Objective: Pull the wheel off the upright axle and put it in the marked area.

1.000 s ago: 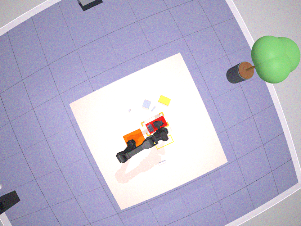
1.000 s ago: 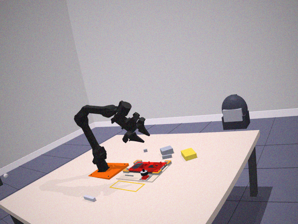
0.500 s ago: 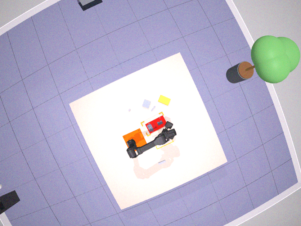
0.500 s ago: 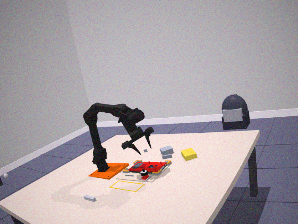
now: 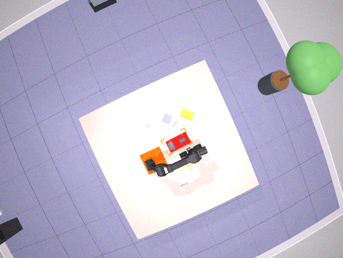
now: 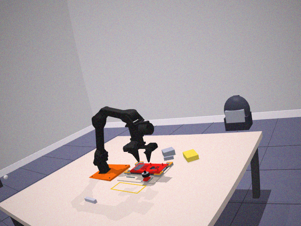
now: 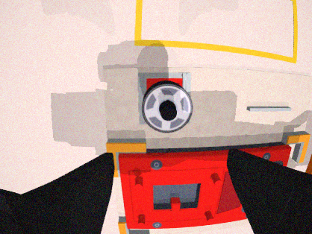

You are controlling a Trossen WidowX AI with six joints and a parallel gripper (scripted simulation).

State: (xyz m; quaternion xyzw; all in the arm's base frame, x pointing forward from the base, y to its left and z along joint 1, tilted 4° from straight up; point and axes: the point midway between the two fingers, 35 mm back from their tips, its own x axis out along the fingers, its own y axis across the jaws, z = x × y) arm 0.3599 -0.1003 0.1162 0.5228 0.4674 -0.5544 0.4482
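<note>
The wheel lies 10 mm to the right of my gripper tip and 70 mm below it. Also, from my gripper tip: yellow block 170 mm ahead, 260 mm to the left, 90 mm below.
</note>
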